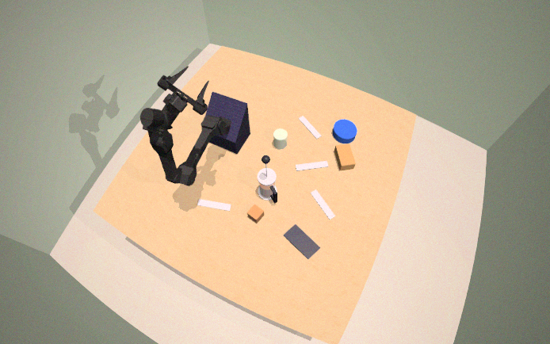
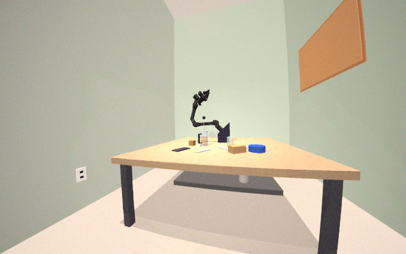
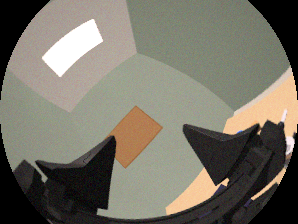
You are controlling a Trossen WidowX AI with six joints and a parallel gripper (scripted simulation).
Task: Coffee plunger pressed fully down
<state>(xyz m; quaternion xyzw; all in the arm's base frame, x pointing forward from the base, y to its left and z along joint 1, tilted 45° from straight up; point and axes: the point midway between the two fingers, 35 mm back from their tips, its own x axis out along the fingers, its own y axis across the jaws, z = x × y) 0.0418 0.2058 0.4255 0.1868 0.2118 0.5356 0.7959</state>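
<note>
Right now my gripper tip is 47 cm above the coffee press, 25 cm short of it and 3 cm to the left of it. From my gripper tip the other things lie so: small cube 58 cm below, 25 cm ahead, 14 cm to the right; then dark slab 60 cm below, 47 cm ahead, 16 cm to the right; then orange block 58 cm below, 48 cm ahead, 29 cm to the left.
</note>
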